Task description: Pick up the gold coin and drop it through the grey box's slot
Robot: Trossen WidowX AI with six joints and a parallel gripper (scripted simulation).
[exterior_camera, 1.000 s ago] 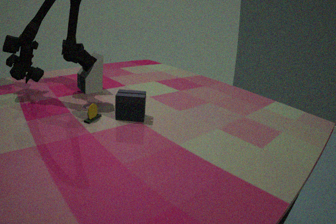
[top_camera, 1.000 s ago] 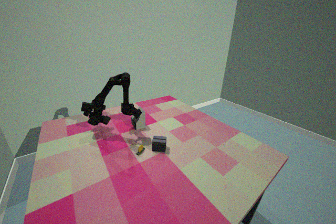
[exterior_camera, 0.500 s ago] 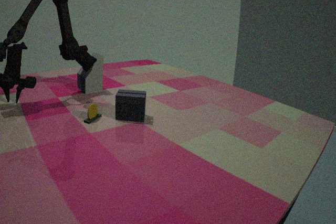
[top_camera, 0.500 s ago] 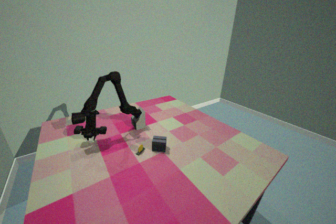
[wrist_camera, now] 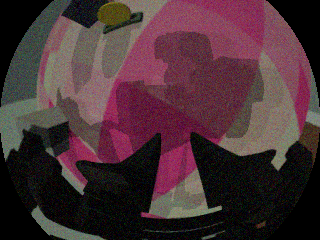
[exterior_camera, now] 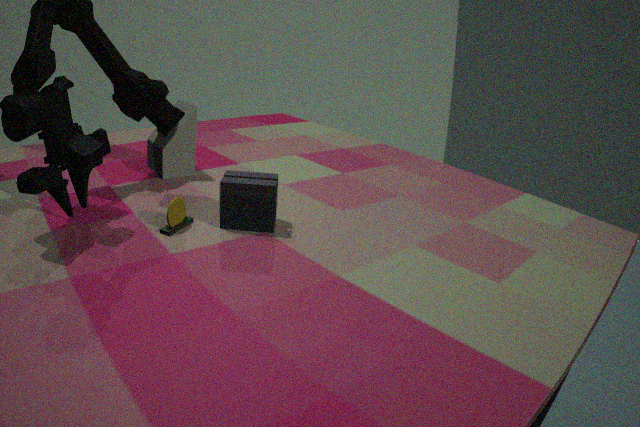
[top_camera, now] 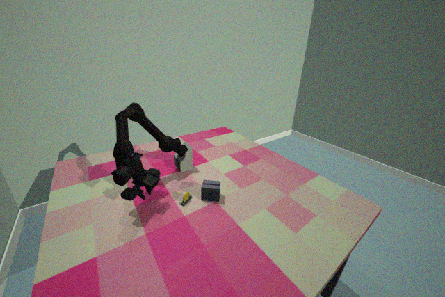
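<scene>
Now: the gold coin 9 cm ahead of my gripper tip, 16 cm to the left of it and 1 cm above it.
</scene>
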